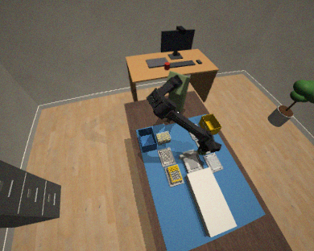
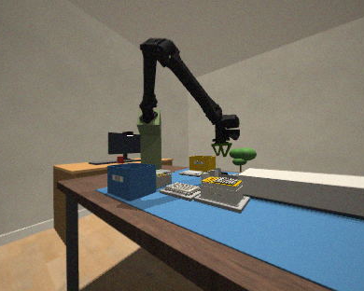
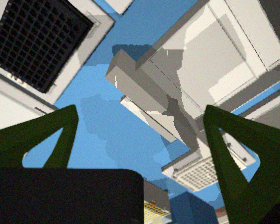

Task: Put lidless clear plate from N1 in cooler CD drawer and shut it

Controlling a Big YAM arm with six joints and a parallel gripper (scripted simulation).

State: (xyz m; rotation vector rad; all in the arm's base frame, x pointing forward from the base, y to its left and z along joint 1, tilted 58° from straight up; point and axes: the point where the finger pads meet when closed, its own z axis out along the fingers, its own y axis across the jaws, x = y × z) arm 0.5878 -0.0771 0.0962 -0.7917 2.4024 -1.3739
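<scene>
Right now the clear plate is 13 cm ahead of my hand, 7 cm to the left of it and 13 cm below it. The rest, counted from my hand: black plate: 3 cm behind, 13 cm to the left, 13 cm below; cooler drawer: 5 cm ahead, 10 cm to the right, 13 cm below; grey work nest: 13 cm ahead, 7 cm to the left, 15 cm below.
</scene>
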